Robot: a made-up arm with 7 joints. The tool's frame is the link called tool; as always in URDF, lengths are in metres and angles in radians. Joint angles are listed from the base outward.
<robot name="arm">
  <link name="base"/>
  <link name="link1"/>
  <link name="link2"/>
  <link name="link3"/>
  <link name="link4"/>
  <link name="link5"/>
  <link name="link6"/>
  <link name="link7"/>
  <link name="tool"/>
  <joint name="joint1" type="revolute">
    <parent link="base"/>
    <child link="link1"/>
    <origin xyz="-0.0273 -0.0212 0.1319"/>
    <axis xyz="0 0 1"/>
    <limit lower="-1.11" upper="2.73"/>
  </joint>
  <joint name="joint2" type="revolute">
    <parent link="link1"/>
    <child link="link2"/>
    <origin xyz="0.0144 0.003 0.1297" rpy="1.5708 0 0"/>
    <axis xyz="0 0 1"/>
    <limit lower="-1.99" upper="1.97"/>
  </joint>
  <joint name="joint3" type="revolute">
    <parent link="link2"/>
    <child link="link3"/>
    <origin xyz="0.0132 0.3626 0.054" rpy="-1.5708 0 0"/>
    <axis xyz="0 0 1"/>
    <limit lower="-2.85" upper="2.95"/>
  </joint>
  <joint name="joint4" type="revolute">
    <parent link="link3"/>
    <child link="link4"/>
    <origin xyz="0.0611 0.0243 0.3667" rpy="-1.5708 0 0"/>
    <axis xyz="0 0 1"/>
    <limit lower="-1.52" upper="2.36"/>
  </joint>
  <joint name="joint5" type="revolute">
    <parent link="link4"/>
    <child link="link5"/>
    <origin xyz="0.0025 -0.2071 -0.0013" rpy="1.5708 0 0"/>
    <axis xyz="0 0 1"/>
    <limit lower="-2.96" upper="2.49"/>
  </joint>
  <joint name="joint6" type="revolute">
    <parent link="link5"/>
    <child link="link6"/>
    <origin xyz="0.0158 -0.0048 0.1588" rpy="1.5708 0 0"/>
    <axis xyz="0 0 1"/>
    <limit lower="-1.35" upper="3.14"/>
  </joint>
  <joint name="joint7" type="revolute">
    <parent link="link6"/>
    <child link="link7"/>
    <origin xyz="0.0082 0.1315 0.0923" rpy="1.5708 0 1.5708"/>
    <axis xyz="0 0 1"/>
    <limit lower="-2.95" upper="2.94"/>
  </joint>
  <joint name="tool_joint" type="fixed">
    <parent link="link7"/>
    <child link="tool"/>
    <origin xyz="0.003 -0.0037 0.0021" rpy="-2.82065 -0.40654 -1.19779"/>
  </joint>
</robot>
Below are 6 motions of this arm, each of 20 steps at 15 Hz.
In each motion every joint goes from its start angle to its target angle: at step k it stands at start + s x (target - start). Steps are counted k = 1, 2, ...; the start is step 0. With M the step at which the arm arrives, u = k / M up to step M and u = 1 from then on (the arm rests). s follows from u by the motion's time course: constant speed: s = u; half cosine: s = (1 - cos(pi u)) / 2; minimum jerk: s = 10 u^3 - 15 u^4 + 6 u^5.
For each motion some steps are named. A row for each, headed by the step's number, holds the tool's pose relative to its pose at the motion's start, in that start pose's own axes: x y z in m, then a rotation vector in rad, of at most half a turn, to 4 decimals.
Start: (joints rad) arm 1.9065 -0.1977 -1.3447 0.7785 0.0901 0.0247 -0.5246
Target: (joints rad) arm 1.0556 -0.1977 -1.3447 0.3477 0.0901 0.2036 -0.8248
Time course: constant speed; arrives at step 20
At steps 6, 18, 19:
6: -0.1308 0.0154 -0.0090 -0.0735 0.1719 -0.1655
18: -0.3242 0.1144 0.0263 -0.1559 0.6459 -0.4002
19: -0.3350 0.1247 0.0319 -0.1574 0.6916 -0.4129

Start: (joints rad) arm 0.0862 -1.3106 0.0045 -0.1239 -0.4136 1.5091 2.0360
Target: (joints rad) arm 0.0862 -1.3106 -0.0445 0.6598 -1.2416 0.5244 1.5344
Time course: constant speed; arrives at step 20
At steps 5, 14, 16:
5: -0.0567 -0.0337 -0.0789 -0.3727 0.3919 0.1111
14: -0.2171 -0.1252 -0.1617 -0.9710 1.1168 0.3776
16: -0.2578 -0.1478 -0.1657 -1.0923 1.2763 0.4484

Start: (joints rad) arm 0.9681 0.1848 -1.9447 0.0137 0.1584 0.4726 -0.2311
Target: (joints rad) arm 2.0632 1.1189 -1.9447 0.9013 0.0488 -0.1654 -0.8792
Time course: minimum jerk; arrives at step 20
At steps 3, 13, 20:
3: -0.0166 -0.0009 -0.0353 0.0552 -0.0032 0.0057
13: 0.1070 0.7551 -0.8357 1.5356 -0.7491 0.7090
20: 0.2667 1.1607 -0.7675 1.8940 -1.2453 1.0347

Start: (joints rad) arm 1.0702 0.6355 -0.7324 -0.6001 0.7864 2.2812 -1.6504
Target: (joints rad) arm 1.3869 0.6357 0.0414 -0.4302 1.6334 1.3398 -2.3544
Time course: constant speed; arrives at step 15
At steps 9, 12, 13, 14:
9: -0.0662 0.2280 0.0056 0.7981 -0.1665 0.0301
12: -0.0706 0.2898 0.0360 0.9449 -0.2390 -0.1179
13: -0.0695 0.3070 0.0468 0.9760 -0.2555 -0.1810
14: -0.0673 0.3223 0.0573 0.9979 -0.2665 -0.2493

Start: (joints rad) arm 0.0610 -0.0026 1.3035 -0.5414 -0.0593 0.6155 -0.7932
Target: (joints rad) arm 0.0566 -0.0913 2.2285 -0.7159 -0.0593 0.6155 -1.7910
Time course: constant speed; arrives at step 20
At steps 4, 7, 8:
4: -0.0484 0.0324 -0.0277 -0.0530 -0.0324 0.0114
7: -0.0821 0.0618 -0.0501 -0.0947 -0.0470 0.0140
8: -0.0927 0.0726 -0.0578 -0.1086 -0.0499 0.0138

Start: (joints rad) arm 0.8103 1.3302 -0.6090 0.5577 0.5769 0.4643 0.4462
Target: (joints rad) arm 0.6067 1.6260 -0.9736 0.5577 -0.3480 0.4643 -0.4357
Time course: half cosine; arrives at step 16
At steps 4, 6, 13, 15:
4: -0.0048 0.0318 0.0774 -0.2292 0.1157 0.0963
6: -0.0124 0.0743 0.1595 -0.4687 0.2658 0.1860
13: -0.0651 0.2804 0.4180 -1.1568 1.0240 0.3257
15: -0.0743 0.3086 0.4438 -1.2089 1.1363 0.3186

